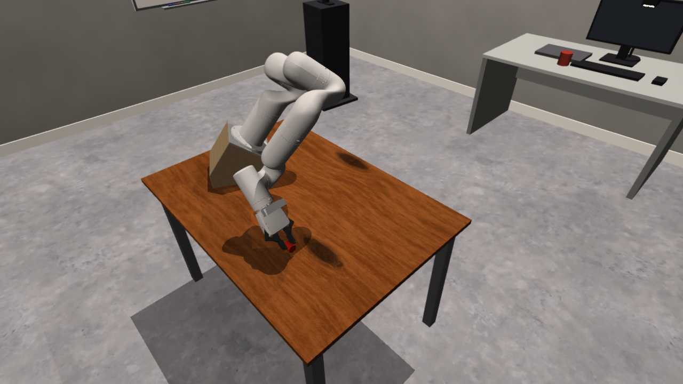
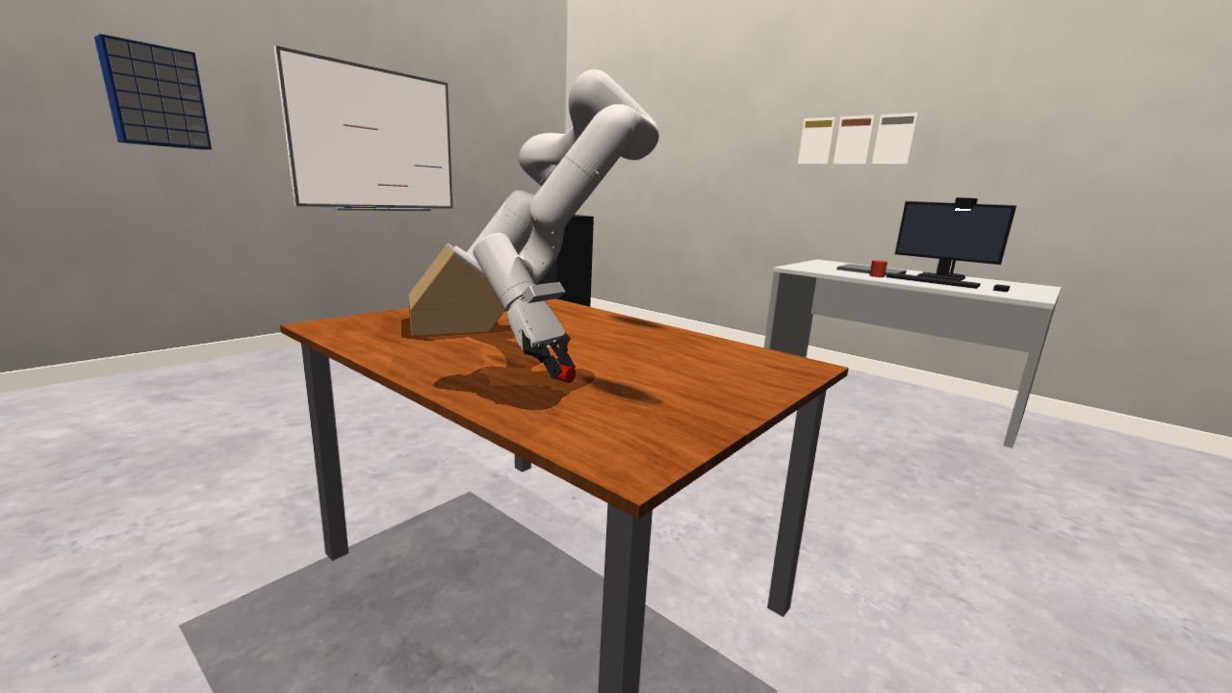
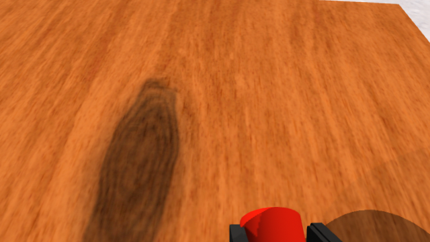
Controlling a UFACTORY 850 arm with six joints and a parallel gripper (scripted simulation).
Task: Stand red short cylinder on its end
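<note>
Now: the red short cylinder 10 mm ahead of my hand and 20 mm below it.
</note>
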